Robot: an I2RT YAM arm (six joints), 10 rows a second.
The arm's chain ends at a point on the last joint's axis. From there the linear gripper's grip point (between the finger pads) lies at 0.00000 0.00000 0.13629 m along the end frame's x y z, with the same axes.
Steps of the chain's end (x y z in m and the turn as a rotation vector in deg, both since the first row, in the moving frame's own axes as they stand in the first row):
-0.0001 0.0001 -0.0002 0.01 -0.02 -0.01
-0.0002 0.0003 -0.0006 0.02 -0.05 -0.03
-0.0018 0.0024 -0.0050 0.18 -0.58 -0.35
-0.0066 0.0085 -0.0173 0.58 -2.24 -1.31
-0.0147 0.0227 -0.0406 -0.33 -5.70 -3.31
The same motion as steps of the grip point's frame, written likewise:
-0.0001 0.0001 -0.0002 0.01 -0.02 -0.01
-0.0003 0.0003 -0.0006 0.02 -0.05 -0.03
-0.0032 0.0020 -0.0050 0.18 -0.58 -0.35
-0.0119 0.0072 -0.0174 0.58 -2.24 -1.31
-0.0282 0.0239 -0.0413 -0.33 -5.70 -3.31

